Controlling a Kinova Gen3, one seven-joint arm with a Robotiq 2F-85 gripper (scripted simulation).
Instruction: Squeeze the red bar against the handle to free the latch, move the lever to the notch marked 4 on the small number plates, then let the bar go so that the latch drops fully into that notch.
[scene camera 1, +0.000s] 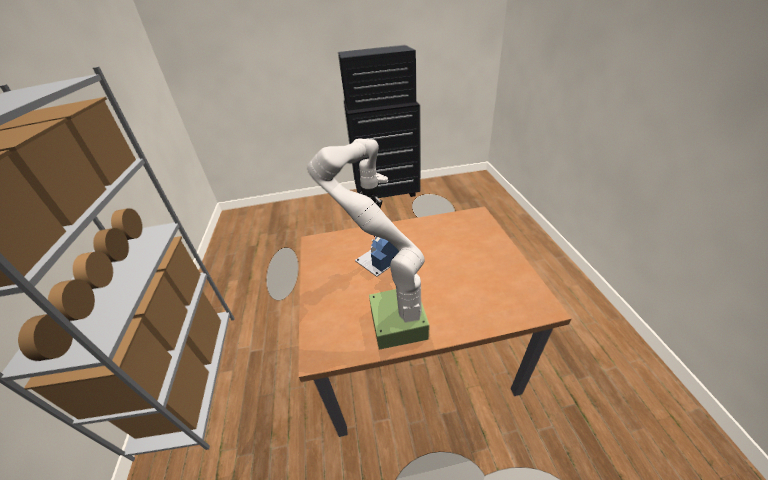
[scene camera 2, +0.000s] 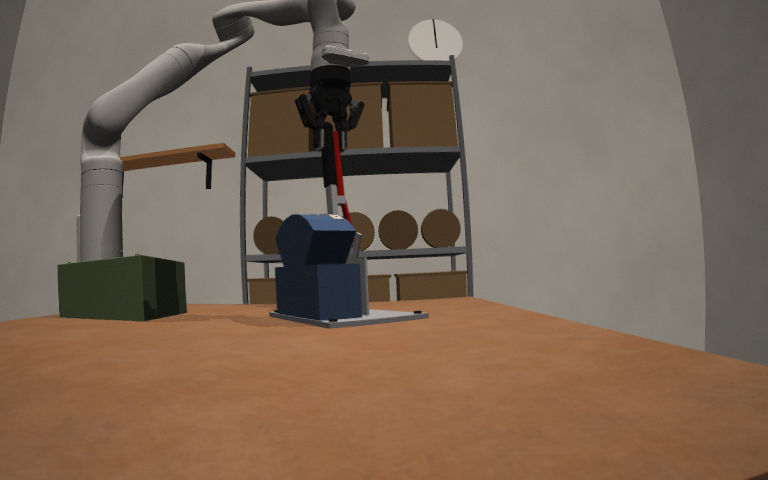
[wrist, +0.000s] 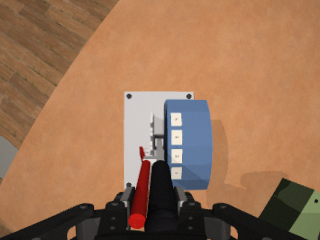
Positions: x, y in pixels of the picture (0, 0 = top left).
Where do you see my gripper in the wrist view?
At 154, 197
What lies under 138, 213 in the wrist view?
A red bar.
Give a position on a blue lever housing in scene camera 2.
323, 283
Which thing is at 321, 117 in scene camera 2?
My gripper.
